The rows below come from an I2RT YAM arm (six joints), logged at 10 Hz.
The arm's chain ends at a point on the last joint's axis. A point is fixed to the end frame.
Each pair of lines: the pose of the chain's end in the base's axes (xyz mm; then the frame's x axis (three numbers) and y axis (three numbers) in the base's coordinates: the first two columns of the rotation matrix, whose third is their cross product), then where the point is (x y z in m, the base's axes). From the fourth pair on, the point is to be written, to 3 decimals.
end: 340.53 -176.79 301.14 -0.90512 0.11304 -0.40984 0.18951 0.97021 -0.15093
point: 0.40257 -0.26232 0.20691
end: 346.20 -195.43 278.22 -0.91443 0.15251 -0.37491 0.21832 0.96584 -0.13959
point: 0.40181 -0.28117 0.18026
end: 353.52 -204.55 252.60 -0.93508 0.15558 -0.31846 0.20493 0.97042 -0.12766
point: 0.40391 -0.28749 0.14953
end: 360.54 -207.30 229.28 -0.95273 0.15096 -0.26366 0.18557 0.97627 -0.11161
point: 0.406 -0.287 0.121
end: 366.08 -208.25 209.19 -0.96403 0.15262 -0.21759 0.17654 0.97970 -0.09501
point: 0.407 -0.285 0.097
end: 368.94 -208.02 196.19 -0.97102 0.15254 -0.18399 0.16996 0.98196 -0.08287
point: 0.407 -0.282 0.082
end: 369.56 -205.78 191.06 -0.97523 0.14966 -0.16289 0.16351 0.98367 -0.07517
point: 0.406 -0.279 0.075
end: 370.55 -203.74 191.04 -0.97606 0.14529 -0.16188 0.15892 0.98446 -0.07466
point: 0.407 -0.276 0.075
